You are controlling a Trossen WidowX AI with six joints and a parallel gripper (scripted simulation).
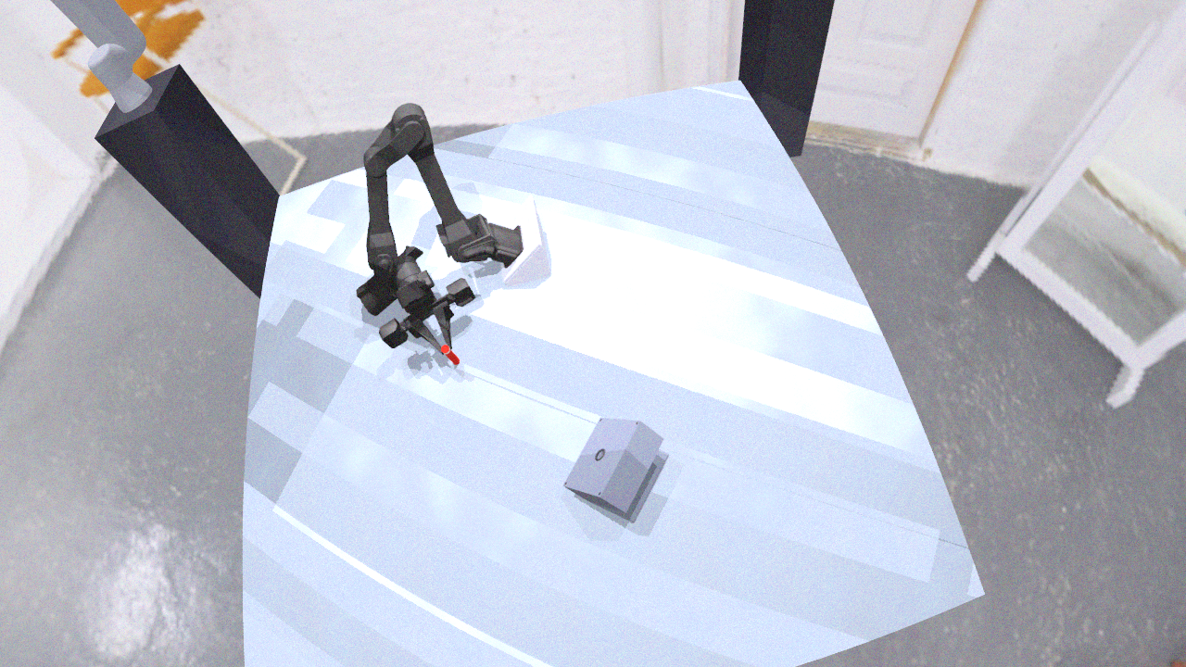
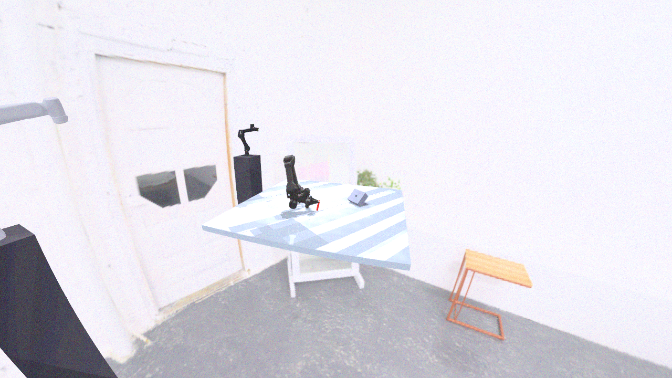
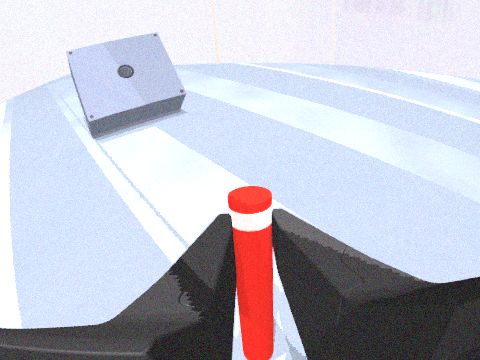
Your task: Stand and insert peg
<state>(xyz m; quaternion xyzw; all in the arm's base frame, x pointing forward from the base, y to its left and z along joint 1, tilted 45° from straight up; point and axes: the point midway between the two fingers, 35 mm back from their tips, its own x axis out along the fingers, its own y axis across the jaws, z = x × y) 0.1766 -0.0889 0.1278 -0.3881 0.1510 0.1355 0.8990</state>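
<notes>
Right now the red peg is 1 cm below my gripper tip. The rest, counted from my gripper tip: grey sloped panel (25 cm to the left, 25 cm ahead, 2 cm below).
</notes>
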